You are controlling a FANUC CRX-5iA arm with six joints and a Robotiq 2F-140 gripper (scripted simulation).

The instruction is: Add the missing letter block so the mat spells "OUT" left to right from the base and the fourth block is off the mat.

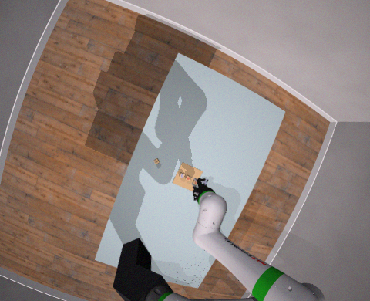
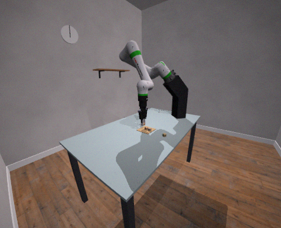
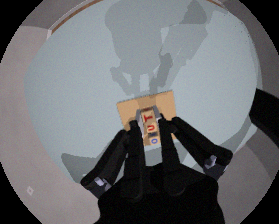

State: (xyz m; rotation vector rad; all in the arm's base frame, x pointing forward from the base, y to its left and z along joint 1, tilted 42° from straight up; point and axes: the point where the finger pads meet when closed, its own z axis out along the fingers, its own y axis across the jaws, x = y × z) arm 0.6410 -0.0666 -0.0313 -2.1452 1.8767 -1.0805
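Right now the mat is 70 mm below my hand and 40 mm to the left of it.
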